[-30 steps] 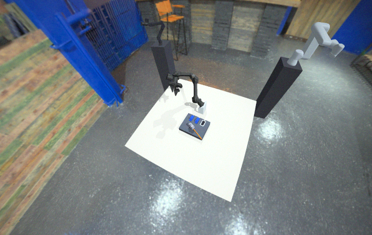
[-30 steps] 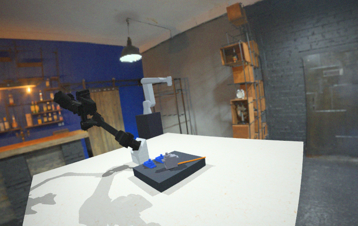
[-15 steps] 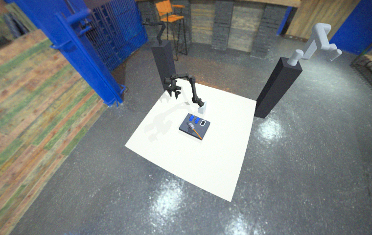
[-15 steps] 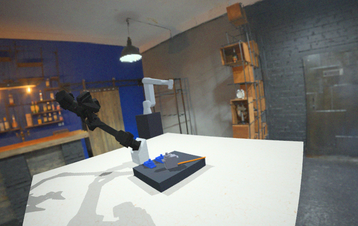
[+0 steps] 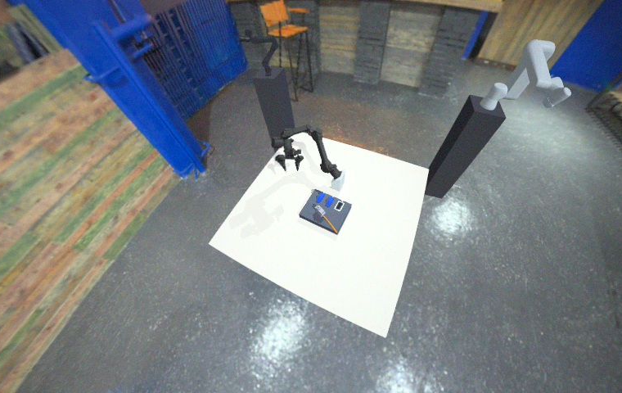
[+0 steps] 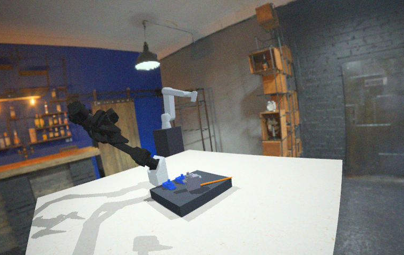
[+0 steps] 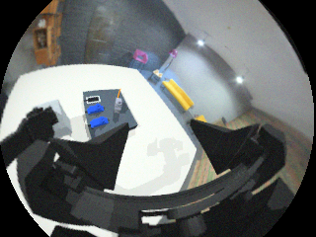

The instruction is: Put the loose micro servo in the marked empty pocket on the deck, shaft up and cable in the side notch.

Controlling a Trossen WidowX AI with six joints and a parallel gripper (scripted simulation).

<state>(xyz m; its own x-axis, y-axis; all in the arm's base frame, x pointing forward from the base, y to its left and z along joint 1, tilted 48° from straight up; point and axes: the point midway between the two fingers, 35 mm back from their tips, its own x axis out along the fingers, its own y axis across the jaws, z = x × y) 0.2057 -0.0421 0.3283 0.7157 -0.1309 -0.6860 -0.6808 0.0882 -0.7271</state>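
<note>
Now: the dark deck 290 mm below my gripper tip, 230 mm to the left of it and 110 mm ahead of it.
</note>
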